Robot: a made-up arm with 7 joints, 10 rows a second.
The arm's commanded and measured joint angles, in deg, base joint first. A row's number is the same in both.
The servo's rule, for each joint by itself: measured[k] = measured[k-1] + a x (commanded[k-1-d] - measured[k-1]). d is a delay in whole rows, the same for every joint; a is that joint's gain. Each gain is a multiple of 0.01, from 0.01 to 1. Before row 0 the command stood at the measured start. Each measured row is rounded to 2 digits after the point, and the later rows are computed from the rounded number. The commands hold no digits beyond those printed.
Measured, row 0:
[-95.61 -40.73 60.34 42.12 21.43 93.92 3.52]
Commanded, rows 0 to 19:
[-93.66 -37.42 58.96 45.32 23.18 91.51 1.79]
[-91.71 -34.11 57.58 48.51 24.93 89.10 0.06]
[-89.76 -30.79 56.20 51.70 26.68 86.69 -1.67]
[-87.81 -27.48 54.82 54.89 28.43 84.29 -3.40]
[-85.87 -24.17 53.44 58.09 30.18 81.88 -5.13]
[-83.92 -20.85 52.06 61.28 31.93 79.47 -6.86]
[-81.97 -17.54 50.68 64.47 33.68 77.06 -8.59]
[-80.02 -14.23 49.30 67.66 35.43 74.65 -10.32]
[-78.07 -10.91 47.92 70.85 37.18 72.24 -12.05]
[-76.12 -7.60 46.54 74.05 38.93 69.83 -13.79]
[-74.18 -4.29 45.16 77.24 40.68 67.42 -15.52]
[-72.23 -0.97 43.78 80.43 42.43 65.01 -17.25]
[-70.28 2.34 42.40 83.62 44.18 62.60 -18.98]
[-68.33 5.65 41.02 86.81 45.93 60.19 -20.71]
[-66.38 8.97 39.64 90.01 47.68 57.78 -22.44]
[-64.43 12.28 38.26 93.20 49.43 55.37 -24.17]
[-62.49 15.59 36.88 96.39 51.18 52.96 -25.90]
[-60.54 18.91 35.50 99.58 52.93 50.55 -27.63]
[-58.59 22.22 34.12 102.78 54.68 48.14 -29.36]
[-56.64 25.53 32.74 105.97 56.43 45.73 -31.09]
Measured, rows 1 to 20:
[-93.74 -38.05 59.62 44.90 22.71 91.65 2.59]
[-91.79 -34.86 58.56 48.04 24.33 89.25 1.22]
[-89.84 -31.56 57.33 51.22 26.05 86.84 -0.34]
[-87.89 -28.26 56.02 54.41 27.79 84.44 -1.99]
[-85.95 -24.95 54.68 57.61 29.53 82.03 -3.69]
[-84.00 -21.63 53.32 60.80 31.28 79.62 -5.40]
[-82.05 -18.32 51.95 63.99 33.03 77.21 -7.12]
[-80.10 -15.01 50.57 67.18 34.78 74.80 -8.85]
[-78.15 -11.69 49.19 70.37 36.53 72.39 -10.58]
[-76.20 -8.38 47.81 73.57 38.28 69.98 -12.31]
[-74.26 -5.07 46.43 76.76 40.03 67.57 -14.04]
[-72.31 -1.75 45.05 79.95 41.78 65.16 -15.77]
[-70.36 1.56 43.67 83.14 43.53 62.75 -17.50]
[-68.41 4.87 42.29 86.33 45.28 60.34 -19.23]
[-66.46 8.19 40.91 89.53 47.03 57.93 -20.96]
[-64.51 11.50 39.53 92.72 48.78 55.52 -22.69]
[-62.57 14.81 38.15 95.91 50.53 53.11 -24.42]
[-60.62 18.13 36.77 99.10 52.28 50.70 -26.15]
[-58.67 21.44 35.39 102.30 54.03 48.29 -27.88]
[-56.72 24.75 34.01 105.49 55.78 45.88 -29.61]
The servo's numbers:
d 0
a 0.96 0.81 0.52 0.87 0.73 0.94 0.54

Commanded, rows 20 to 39:
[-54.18 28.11 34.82 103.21 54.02 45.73 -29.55]
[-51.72 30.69 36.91 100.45 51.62 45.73 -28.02]
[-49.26 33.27 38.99 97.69 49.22 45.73 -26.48]
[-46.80 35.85 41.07 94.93 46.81 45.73 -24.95]
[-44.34 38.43 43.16 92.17 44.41 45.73 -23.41]
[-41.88 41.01 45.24 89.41 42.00 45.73 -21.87]
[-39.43 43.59 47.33 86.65 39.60 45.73 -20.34]
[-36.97 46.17 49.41 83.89 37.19 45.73 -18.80]
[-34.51 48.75 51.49 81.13 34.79 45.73 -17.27]
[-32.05 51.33 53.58 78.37 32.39 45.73 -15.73]
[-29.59 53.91 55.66 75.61 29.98 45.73 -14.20]
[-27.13 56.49 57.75 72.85 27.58 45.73 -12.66]
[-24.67 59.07 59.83 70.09 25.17 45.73 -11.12]
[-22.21 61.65 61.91 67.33 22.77 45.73 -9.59]
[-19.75 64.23 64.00 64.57 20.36 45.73 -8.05]
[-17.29 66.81 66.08 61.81 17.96 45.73 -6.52]
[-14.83 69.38 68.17 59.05 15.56 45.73 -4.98]
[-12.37 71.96 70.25 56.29 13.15 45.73 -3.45]
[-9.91 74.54 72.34 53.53 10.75 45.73 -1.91]
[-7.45 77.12 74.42 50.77 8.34 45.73 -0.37]
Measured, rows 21 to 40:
[-54.28 27.47 34.43 103.51 54.50 45.74 -29.58]
[-51.82 30.08 35.72 100.85 52.40 45.73 -28.74]
[-49.36 32.66 37.42 98.10 50.08 45.73 -27.52]
[-46.90 35.24 39.32 95.34 47.69 45.73 -26.13]
[-44.44 37.82 41.32 92.58 45.30 45.73 -24.66]
[-41.98 40.40 43.36 89.82 42.89 45.73 -23.15]
[-39.53 42.98 45.42 87.06 40.49 45.73 -21.63]
[-37.07 45.56 47.49 84.30 38.08 45.73 -20.10]
[-34.61 48.14 49.57 81.54 35.68 45.73 -18.57]
[-32.15 50.72 51.66 78.78 33.28 45.73 -17.04]
[-29.69 53.30 53.74 76.02 30.87 45.73 -15.51]
[-27.23 55.88 55.83 73.26 28.47 45.73 -13.97]
[-24.77 58.46 57.91 70.50 26.06 45.73 -12.43]
[-22.31 61.04 59.99 67.74 23.66 45.73 -10.90]
[-19.85 63.62 62.08 64.98 21.25 45.73 -9.36]
[-17.39 66.20 64.16 62.22 18.85 45.73 -7.83]
[-14.93 68.78 66.25 59.46 16.45 45.73 -6.29]
[-12.47 71.36 68.33 56.70 14.04 45.73 -4.76]
[-10.01 73.94 70.42 53.94 11.64 45.73 -3.22]
[-7.55 76.52 72.50 51.18 9.23 45.73 -1.68]

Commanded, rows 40 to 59:
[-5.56 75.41 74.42 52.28 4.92 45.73 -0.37]
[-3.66 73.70 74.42 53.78 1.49 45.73 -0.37]
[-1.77 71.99 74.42 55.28 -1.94 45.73 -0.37]
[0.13 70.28 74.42 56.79 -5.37 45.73 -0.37]
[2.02 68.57 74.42 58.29 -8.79 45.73 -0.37]
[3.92 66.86 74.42 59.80 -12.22 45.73 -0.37]
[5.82 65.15 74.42 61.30 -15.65 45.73 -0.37]
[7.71 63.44 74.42 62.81 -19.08 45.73 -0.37]
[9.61 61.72 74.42 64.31 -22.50 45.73 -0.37]
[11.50 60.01 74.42 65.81 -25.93 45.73 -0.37]
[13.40 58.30 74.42 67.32 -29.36 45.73 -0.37]
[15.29 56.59 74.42 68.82 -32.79 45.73 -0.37]
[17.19 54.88 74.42 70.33 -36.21 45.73 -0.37]
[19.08 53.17 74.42 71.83 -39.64 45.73 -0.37]
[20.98 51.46 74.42 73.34 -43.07 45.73 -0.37]
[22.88 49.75 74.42 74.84 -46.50 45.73 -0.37]
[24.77 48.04 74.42 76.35 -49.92 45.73 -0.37]
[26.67 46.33 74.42 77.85 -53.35 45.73 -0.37]
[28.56 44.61 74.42 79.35 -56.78 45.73 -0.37]
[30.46 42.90 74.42 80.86 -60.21 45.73 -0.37]
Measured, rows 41 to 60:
[-5.64 75.62 73.50 52.14 6.08 45.73 -0.97]
[-3.74 74.06 73.98 53.57 2.73 45.73 -0.65]
[-1.85 72.38 74.21 55.06 -0.68 45.73 -0.50]
[0.05 70.68 74.32 56.57 -4.10 45.73 -0.43]
[1.94 68.97 74.37 58.07 -7.52 45.73 -0.40]
[3.84 67.26 74.40 59.58 -10.95 45.73 -0.38]
[5.74 65.55 74.41 61.08 -14.38 45.73 -0.37]
[7.63 63.84 74.42 62.59 -17.81 45.73 -0.37]
[9.53 62.12 74.42 64.09 -21.23 45.73 -0.37]
[11.42 60.41 74.42 65.59 -24.66 45.73 -0.37]
[13.32 58.70 74.42 67.10 -28.09 45.73 -0.37]
[15.21 56.99 74.42 68.60 -31.52 45.73 -0.37]
[17.11 55.28 74.42 70.11 -34.94 45.73 -0.37]
[19.00 53.57 74.42 71.61 -38.37 45.73 -0.37]
[20.90 51.86 74.42 73.12 -41.80 45.73 -0.37]
[22.80 50.15 74.42 74.62 -45.23 45.73 -0.37]
[24.69 48.44 74.42 76.13 -48.65 45.73 -0.37]
[26.59 46.73 74.42 77.63 -52.08 45.73 -0.37]
[28.48 45.01 74.42 79.13 -55.51 45.73 -0.37]
[30.38 43.30 74.42 80.64 -58.94 45.73 -0.37]

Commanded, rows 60 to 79:
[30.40 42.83 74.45 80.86 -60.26 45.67 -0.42]
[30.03 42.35 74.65 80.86 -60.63 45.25 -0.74]
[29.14 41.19 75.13 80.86 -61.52 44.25 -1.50]
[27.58 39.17 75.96 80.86 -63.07 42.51 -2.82]
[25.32 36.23 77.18 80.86 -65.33 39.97 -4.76]
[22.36 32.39 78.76 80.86 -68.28 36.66 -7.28]
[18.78 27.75 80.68 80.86 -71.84 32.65 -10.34]
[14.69 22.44 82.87 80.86 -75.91 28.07 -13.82]
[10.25 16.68 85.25 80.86 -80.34 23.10 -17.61]
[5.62 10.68 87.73 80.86 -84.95 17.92 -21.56]
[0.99 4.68 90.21 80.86 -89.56 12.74 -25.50]
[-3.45 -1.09 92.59 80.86 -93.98 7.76 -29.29]
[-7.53 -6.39 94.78 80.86 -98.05 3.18 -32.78]
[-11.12 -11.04 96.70 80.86 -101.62 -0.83 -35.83]
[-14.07 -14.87 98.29 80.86 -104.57 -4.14 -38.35]
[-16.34 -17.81 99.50 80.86 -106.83 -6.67 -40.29]
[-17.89 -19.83 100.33 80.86 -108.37 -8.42 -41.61]
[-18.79 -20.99 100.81 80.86 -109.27 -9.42 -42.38]
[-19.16 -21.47 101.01 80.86 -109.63 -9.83 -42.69]
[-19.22 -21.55 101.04 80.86 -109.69 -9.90 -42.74]
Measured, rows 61 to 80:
[30.40 42.92 74.44 80.83 -59.90 45.67 -0.40]
[30.04 42.46 74.55 80.86 -60.43 45.28 -0.58]
[29.18 41.43 74.85 80.86 -61.23 44.31 -1.08]
[27.64 39.60 75.43 80.86 -62.57 42.62 -2.02]
[25.41 36.87 76.34 80.86 -64.58 40.13 -3.50]
[22.48 33.24 77.60 80.86 -67.28 36.87 -5.54]
[18.93 28.79 79.20 80.86 -70.61 32.90 -8.13]
[14.86 23.65 81.11 80.86 -74.48 28.36 -11.20]
[10.43 18.00 83.26 80.86 -78.76 23.42 -14.66]
[5.81 12.07 85.58 80.86 -83.28 18.25 -18.39]
[1.18 6.08 87.99 80.86 -87.86 13.07 -22.23]
[-3.26 0.27 90.38 80.86 -92.33 8.08 -26.04]
[-7.36 -5.12 92.67 80.86 -96.51 3.47 -29.68]
[-10.97 -9.92 94.77 80.86 -100.24 -0.57 -33.00]
[-13.95 -13.93 96.60 80.86 -103.40 -3.93 -35.89]
[-16.24 -17.07 98.11 80.86 -105.90 -6.51 -38.27]
[-17.82 -19.31 99.26 80.86 -107.70 -8.31 -40.07]
[-18.75 -20.67 100.07 80.86 -108.85 -9.35 -41.32]
[-19.14 -21.32 100.56 80.86 -109.42 -9.80 -42.06]
[-19.22 -21.51 100.81 80.86 -109.62 -9.89 -42.43]

